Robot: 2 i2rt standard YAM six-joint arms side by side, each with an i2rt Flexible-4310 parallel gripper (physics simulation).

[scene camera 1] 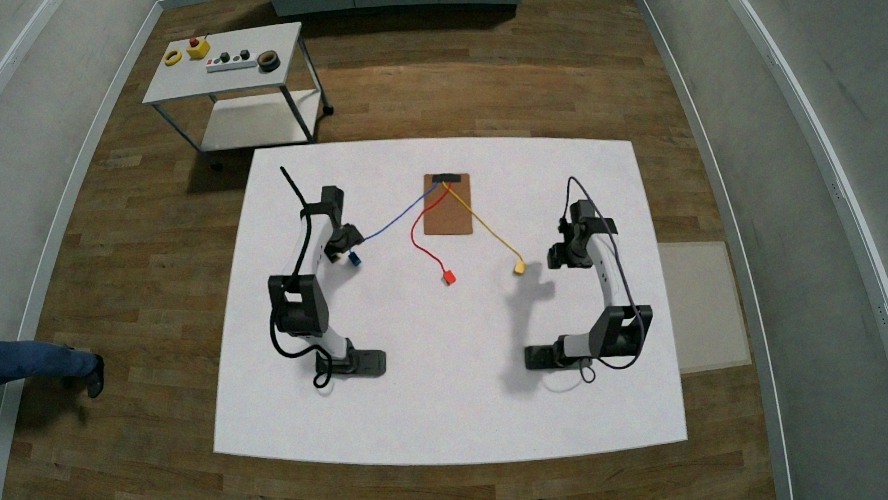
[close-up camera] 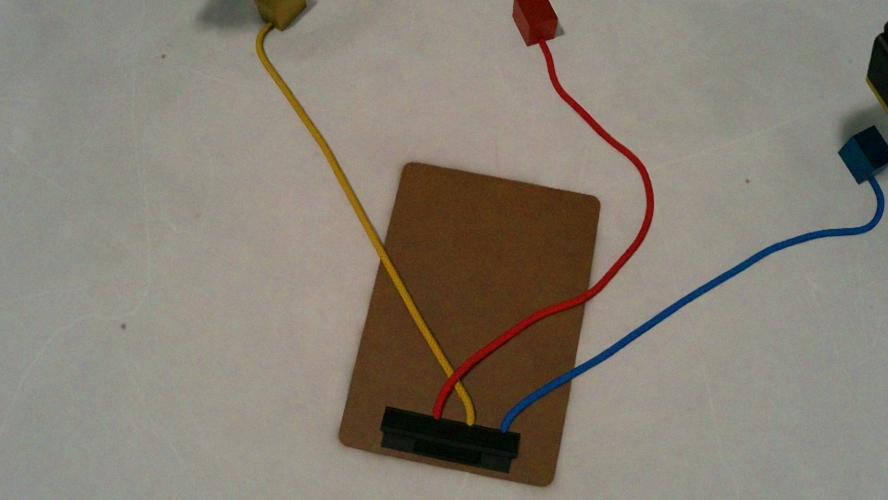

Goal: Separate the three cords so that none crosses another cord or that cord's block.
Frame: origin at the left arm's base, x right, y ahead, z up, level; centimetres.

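Seen in the pictures: left gripper, fingertip midpoint: [scene camera 1: 348,250]; right gripper, fingertip midpoint: [scene camera 1: 563,265]; left arm's base at its link origin: [scene camera 1: 349,361]; right arm's base at its link origin: [scene camera 1: 559,356].
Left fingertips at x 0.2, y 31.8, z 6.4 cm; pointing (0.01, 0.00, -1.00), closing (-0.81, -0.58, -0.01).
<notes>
Pixels of each thing's top centre, then the offset from my left fingertips to it. "spot": a spot on its surface instead. Level surfaces: height alone.
- yellow cord at a spot on its surface: [close-up camera: 335,167] [scene camera 1: 488,228] spot: dz -10.8, dx +43.1, dy +10.3 cm
- red cord at a spot on its surface: [close-up camera: 649,198] [scene camera 1: 412,236] spot: dz -10.8, dx +18.0, dy +8.2 cm
- blue cord at a spot on its surface: [close-up camera: 683,301] [scene camera 1: 401,214] spot: dz -10.9, dx +14.3, dy +16.1 cm
- yellow block at its top centre: [scene camera 1: 520,266] dz -8.2, dx +51.8, dy -4.1 cm
- red block at its top centre: [close-up camera: 535,6] [scene camera 1: 449,276] dz -8.2, dx +29.6, dy -6.3 cm
- blue block at its top centre: [close-up camera: 874,147] [scene camera 1: 353,257] dz -8.2, dx -0.5, dy +0.7 cm
- brown board at a spot on its surface: [close-up camera: 490,211] [scene camera 1: 449,225] spot: dz -11.1, dx +30.3, dy +11.6 cm
- white table at its surface level: dz -11.4 cm
The yellow cord [scene camera 1: 490,232] [close-up camera: 335,167] and red cord [scene camera 1: 412,232] [close-up camera: 649,198] cross once near the black connector [scene camera 1: 446,178] [close-up camera: 447,434], red on top. The blue cord [scene camera 1: 397,217] [close-up camera: 683,301] crosses neither. The yellow block [scene camera 1: 519,267] [close-up camera: 280,11] and red block [scene camera 1: 448,277] [close-up camera: 535,21] lie on the table, away from the grippers. The blue block [scene camera 1: 354,258] [close-up camera: 862,155] lies just beside my left gripper [scene camera 1: 345,249], which looks open, partly hidden from above. My right gripper [scene camera 1: 564,257] hovers right of the yellow block; its fingertips are hidden.
The brown board [scene camera 1: 456,223] [close-up camera: 490,211] lies under the connector at the back middle of the white table [scene camera 1: 434,403]. Both arms stand on the table's left and right. A trolley [scene camera 1: 285,74] stands behind the table's back left corner.
</notes>
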